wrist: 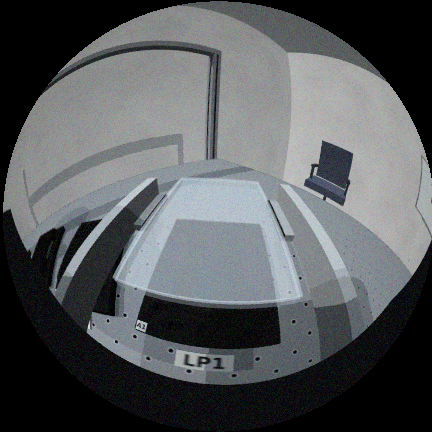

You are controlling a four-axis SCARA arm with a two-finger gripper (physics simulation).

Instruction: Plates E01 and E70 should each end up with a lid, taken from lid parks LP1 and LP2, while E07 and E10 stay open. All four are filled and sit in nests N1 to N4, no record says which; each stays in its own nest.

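Places are measured from the arm's base along level axes (x ahead, y left, z up), in centimetres.
Pixels of known places: gripper, fingertip midpoint: (216,189).
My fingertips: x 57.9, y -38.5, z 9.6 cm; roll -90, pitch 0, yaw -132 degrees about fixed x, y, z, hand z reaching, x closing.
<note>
For each thing: its middle in the pictures, then the offset to it from my fingertips. "*": a spot on its surface instead. Level surfaces: height alone.
- lid park LP1 at the middle of its body: (212,268) dx -1.8, dy +1.6, dz -7.3 cm
- park's label LP1 at a spot on its surface: (204,361) * dx -8.9, dy +8.0, dz -8.1 cm
- small A1 tag at a spot on its surface: (141,326) * dx -3.8, dy +10.7, dz -7.3 cm
- grey deck with small holes, surface height: dz -8.3 cm
My gripper (216,189) is shut on a clear, pale lid (215,260), with one finger pad against each long side. The lid is level and hangs above the black base of lid park LP1 (215,322), whose front part shows below the lid's near edge. The park's label "LP1" (204,361) is at the bottom of the view, and a small "A1" tag (141,326) is at the base's left corner. Plates E01, E70, E07 and E10 and park LP2 cannot be made out in this view.
Dark objects (46,247) stand at the left, partly hidden behind the left finger. The grey deck with small holes (382,275) stretches to the right. Farther off are a dark office chair (334,165), a door frame (214,105) and pale walls.
</note>
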